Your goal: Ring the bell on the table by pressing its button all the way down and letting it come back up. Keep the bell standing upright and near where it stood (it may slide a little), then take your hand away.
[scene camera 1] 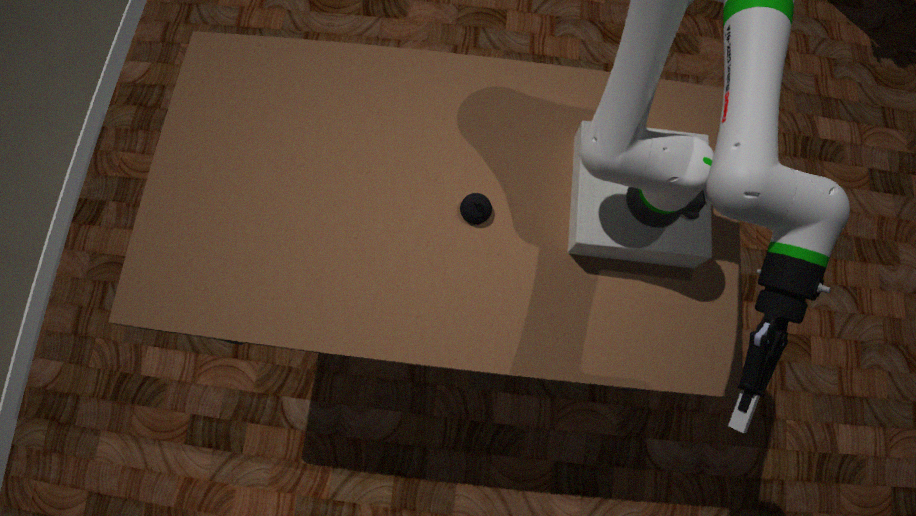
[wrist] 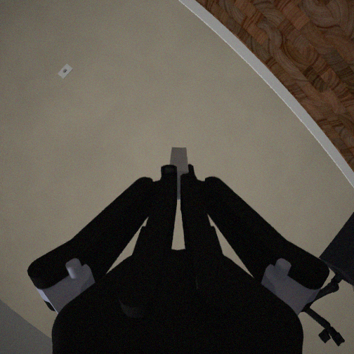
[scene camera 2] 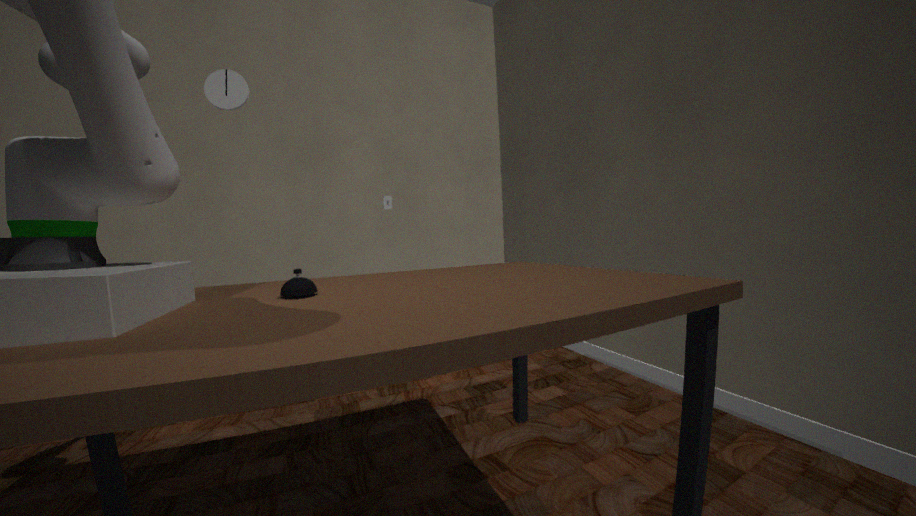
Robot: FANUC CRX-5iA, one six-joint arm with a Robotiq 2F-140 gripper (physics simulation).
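Where they show: gripper, between the fingertips: (scene camera 1: pixel 737 429); arm's base, origin of its link: (scene camera 1: pixel 654 200) (scene camera 2: pixel 58 268).
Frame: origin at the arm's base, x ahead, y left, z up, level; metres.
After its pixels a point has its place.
Note:
A small black dome-shaped bell (scene camera 1: pixel 476 208) {x 0.453, y -0.014, z -0.060 m} (scene camera 2: pixel 298 287) {x 0.448, y -0.063, z -0.078 m} stands upright on the brown table (scene camera 1: pixel 307 192) {x 0.905, y -0.095, z -0.104 m} (scene camera 2: pixel 448 307) {x 0.663, y -0.375, z -0.104 m}. Its button (scene camera 2: pixel 297 271) {x 0.451, y -0.035, z -0.043 m} stands up above the dome on a short stem. My gripper (scene camera 1: pixel 739 428) {x 0.069, y 0.545, z 0.370 m} (wrist: pixel 178 158) is shut, with its pale fingertips together and nothing between them. In scene camera 1 it appears beyond the table's lower right corner, far to the right of the bell. The gripper does not show in scene camera 2, and the bell does not show in the wrist view.
The arm's white base block (scene camera 1: pixel 641 240) {x 0.050, y 0.106, z 0.000 m} (scene camera 2: pixel 57 307) {x 0.093, y -0.225, z -0.052 m} stands on the table to the right of the bell in scene camera 1. The arm's white links (scene camera 1: pixel 628 83) {x 0.164, y -0.120, z 0.345 m} (scene camera 2: pixel 102 96) {x 0.148, y -0.181, z 0.275 m} rise above it. A wall clock (scene camera 2: pixel 226 89) hangs on the wall behind the table.

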